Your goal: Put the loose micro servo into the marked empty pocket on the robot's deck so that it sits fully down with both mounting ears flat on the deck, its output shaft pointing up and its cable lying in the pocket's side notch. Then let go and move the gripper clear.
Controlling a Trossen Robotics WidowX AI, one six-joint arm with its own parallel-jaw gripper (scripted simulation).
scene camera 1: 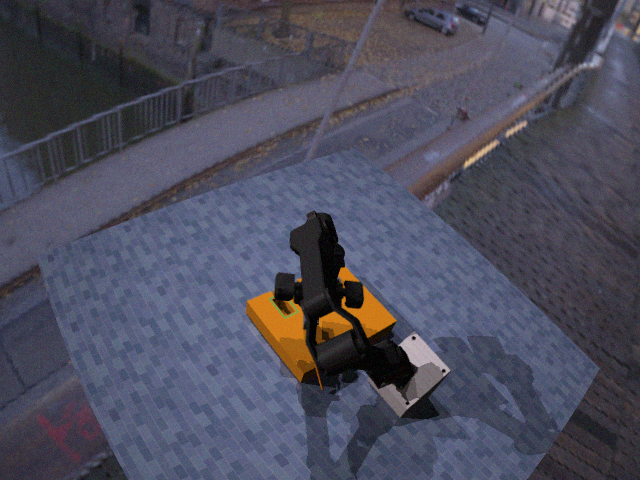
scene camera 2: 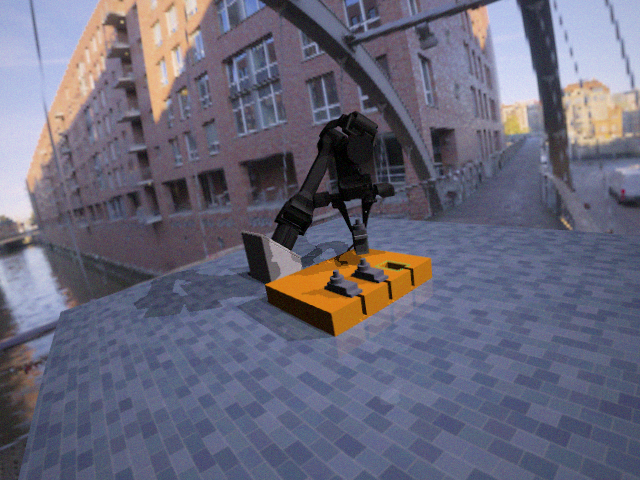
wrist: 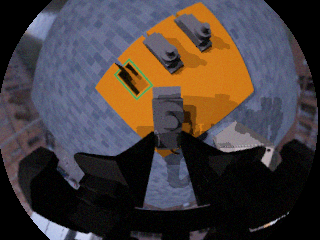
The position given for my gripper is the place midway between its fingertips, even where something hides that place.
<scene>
I see my gripper [scene camera 2: 357,230] and a grey micro servo [wrist: 168,115].
My gripper shows as well in scene camera 1 [scene camera 1: 312,314] and in the wrist view [wrist: 167,134].
</scene>
